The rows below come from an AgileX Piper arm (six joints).
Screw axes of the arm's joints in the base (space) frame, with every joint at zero. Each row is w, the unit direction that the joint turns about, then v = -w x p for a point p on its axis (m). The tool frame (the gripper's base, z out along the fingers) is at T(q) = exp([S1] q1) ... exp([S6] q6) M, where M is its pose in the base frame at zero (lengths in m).
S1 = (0, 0, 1, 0, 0, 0)
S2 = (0, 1, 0, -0.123, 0, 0)
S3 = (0, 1, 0, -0.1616, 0, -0.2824)
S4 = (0.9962, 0, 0.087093, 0, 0.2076, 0)
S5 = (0, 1, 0, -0.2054, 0, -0.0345)
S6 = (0.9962, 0, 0.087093, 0, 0.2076, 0)
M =
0.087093 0 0.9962 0.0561
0 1 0 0
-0.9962 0 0.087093 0.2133
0 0 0 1
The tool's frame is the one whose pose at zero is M.
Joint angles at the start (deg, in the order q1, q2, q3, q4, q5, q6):
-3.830, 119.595, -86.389, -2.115, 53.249, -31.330
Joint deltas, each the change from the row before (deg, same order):
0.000, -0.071, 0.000, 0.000, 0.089, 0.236
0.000, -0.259, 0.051, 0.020, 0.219, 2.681
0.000, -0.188, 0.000, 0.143, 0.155, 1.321
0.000, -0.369, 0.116, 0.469, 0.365, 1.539
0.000, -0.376, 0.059, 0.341, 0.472, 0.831
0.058, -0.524, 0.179, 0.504, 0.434, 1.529
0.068, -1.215, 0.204, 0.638, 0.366, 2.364
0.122, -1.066, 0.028, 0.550, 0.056, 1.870
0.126, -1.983, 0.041, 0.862, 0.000, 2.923
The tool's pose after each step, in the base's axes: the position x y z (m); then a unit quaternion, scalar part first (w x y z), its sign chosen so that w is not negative. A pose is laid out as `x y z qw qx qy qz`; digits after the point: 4 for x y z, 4 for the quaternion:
0.4166 -0.0306 0.1610 0.0662 -0.2446 0.9666 -0.0372
0.4160 -0.0305 0.1626 0.0670 -0.2218 0.9721 -0.0355
0.4156 -0.0303 0.1639 0.0679 -0.2099 0.9748 -0.0338
0.4144 -0.0297 0.1660 0.0683 -0.1946 0.9781 -0.0293
0.4132 -0.0291 0.1684 0.0678 -0.1859 0.9799 -0.0260
0.4116 -0.0280 0.1713 0.0683 -0.1711 0.9827 -0.0213
0.4094 -0.0265 0.1790 0.0753 -0.1484 0.9859 -0.0164
0.4082 -0.0248 0.1865 0.0847 -0.1309 0.9877 -0.0126
0.4058 -0.0227 0.2004 0.1028 -0.1031 0.9893 -0.0067

